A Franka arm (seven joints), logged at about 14 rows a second.
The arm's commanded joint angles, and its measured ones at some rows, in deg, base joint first. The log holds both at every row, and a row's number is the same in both.
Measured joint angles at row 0: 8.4, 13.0, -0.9, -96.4, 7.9, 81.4, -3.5
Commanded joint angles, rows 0 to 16: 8.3, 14.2, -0.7, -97.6, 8.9, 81.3, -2.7; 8.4, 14.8, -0.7, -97.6, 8.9, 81.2, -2.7; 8.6, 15.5, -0.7, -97.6, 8.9, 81.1, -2.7; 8.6, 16.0, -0.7, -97.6, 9.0, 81.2, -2.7; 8.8, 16.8, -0.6, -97.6, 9.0, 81.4, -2.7; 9.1, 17.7, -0.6, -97.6, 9.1, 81.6, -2.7; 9.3, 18.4, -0.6, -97.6, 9.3, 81.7, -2.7; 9.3, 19.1, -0.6, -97.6, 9.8, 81.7, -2.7; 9.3, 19.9, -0.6, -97.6, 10.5, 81.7, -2.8; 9.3, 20.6, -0.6, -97.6, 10.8, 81.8, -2.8; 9.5, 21.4, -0.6, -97.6, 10.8, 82.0, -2.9; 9.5, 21.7, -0.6, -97.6, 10.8, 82.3, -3.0; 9.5, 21.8, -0.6, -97.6, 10.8, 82.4, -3.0; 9.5, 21.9, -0.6, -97.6, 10.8, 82.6, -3.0; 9.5, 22.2, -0.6, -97.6, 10.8, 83.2, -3.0; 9.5, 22.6, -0.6, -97.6, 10.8, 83.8, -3.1; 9.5, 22.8, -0.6, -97.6, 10.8, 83.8, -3.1
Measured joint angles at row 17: 9.3, 22.6, -0.6, -97.4, 10.0, 83.3, -3.5
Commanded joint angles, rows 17 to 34: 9.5, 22.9, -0.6, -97.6, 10.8, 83.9, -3.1; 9.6, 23.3, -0.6, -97.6, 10.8, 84.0, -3.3; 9.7, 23.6, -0.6, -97.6, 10.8, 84.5, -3.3; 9.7, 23.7, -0.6, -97.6, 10.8, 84.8, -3.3; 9.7, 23.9, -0.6, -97.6, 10.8, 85.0, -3.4; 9.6, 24.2, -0.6, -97.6, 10.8, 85.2, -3.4; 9.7, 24.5, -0.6, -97.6, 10.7, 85.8, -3.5; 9.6, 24.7, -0.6, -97.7, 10.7, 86.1, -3.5; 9.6, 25.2, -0.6, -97.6, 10.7, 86.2, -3.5; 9.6, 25.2, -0.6, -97.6, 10.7, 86.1, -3.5; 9.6, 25.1, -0.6, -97.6, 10.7, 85.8, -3.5; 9.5, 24.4, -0.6, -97.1, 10.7, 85.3, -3.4; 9.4, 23.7, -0.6, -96.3, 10.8, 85.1, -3.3; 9.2, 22.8, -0.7, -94.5, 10.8, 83.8, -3.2; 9.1, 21.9, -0.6, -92.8, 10.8, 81.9, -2.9; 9.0, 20.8, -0.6, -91.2, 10.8, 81.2, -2.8; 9.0, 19.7, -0.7, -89.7, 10.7, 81.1, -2.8; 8.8, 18.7, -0.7, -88.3, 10.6, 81.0, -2.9
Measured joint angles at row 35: 9.3, 21.3, -0.7, -90.8, 10.2, 82.3, -3.5
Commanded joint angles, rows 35 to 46: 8.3, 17.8, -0.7, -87.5, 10.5, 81.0, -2.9; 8.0, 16.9, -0.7, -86.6, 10.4, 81.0, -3.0; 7.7, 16.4, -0.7, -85.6, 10.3, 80.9, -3.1; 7.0, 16.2, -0.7, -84.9, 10.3, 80.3, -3.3; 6.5, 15.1, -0.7, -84.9, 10.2, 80.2, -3.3; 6.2, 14.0, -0.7, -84.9, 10.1, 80.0, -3.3; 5.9, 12.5, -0.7, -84.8, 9.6, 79.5, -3.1; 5.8, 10.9, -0.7, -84.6, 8.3, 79.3, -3.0; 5.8, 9.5, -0.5, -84.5, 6.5, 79.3, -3.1; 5.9, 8.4, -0.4, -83.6, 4.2, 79.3, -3.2; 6.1, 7.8, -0.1, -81.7, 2.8, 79.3, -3.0; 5.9, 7.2, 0.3, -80.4, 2.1, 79.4, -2.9
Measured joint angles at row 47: 6.3, 9.1, -1.0, -82.5, 4.5, 80.0, -3.5
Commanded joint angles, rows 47 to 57: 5.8, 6.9, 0.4, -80.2, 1.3, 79.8, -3.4; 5.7, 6.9, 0.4, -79.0, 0.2, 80.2, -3.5; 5.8, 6.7, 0.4, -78.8, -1.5, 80.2, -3.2; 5.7, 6.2, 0.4, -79.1, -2.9, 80.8, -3.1; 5.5, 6.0, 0.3, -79.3, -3.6, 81.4, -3.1; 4.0, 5.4, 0.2, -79.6, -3.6, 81.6, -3.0; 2.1, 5.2, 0.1, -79.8, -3.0, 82.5, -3.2; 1.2, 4.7, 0.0, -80.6, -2.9, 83.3, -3.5; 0.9, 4.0, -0.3, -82.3, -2.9, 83.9, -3.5; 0.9, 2.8, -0.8, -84.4, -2.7, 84.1, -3.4; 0.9, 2.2, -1.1, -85.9, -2.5, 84.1, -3.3
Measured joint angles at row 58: 1.2, 5.7, -1.3, -80.7, -2.3, 82.8, -3.7
